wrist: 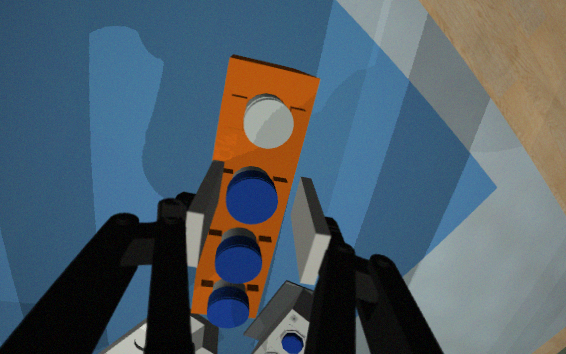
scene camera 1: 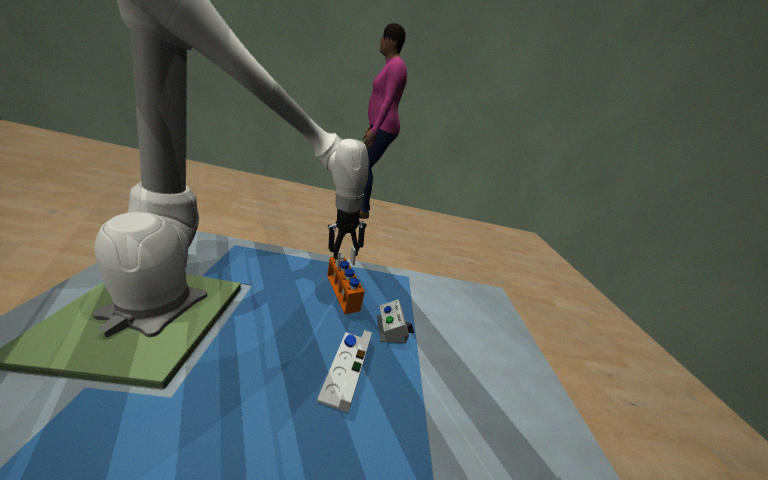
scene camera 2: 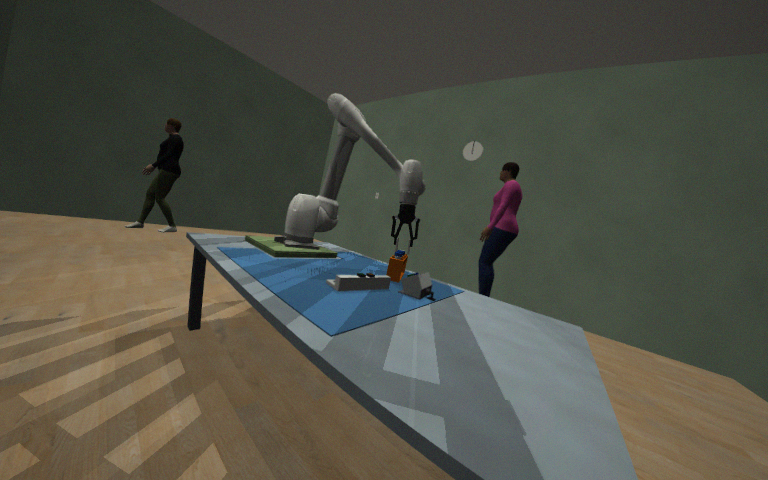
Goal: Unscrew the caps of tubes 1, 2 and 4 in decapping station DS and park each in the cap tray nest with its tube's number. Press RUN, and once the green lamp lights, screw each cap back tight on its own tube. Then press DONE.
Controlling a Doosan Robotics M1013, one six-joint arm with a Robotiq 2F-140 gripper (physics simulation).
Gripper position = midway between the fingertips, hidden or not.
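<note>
A grey button box (wrist: 289, 311) is part of the scene, and so is the gripper (scene camera 1: 345, 264), which the wrist view shows too (wrist: 258, 189).
</note>
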